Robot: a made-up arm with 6 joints.
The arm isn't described. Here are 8 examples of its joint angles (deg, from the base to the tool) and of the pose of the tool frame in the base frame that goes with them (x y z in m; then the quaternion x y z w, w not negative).
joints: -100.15 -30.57 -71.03 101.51 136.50 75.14
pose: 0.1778 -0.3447 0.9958 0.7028 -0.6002 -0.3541 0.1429
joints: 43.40 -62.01 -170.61 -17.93 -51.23 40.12
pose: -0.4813 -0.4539 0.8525 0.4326 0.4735 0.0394 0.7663
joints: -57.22 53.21 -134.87 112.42 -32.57 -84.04
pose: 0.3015 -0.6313 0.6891 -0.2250 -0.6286 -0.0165 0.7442
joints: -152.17 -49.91 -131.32 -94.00 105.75 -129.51
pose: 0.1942 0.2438 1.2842 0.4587 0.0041 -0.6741 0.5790
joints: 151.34 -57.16 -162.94 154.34 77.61 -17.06
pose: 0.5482 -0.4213 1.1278 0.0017 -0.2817 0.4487 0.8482
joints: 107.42 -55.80 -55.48 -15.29 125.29 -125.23
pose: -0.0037 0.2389 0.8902 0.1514 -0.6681 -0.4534 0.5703
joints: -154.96 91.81 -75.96 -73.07 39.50 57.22
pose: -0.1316 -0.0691 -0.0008 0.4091 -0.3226 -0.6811 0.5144
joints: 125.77 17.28 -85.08 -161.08 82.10 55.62
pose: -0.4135 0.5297 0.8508 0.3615 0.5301 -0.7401 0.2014
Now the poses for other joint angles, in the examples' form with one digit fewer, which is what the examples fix.
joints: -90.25 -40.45 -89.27 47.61 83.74 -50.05
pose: 0.125 -0.338 1.168 0.100 -0.443 0.474 0.754
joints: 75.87 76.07 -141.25 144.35 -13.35 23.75
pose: 0.197 0.627 0.399 0.650 -0.433 -0.399 0.481
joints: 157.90 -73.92 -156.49 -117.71 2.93 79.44
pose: 0.618 -0.393 1.050 -0.412 0.874 0.105 0.237
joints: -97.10 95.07 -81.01 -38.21 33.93 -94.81
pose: -0.011 -0.136 0.016 0.793 -0.043 0.523 0.309
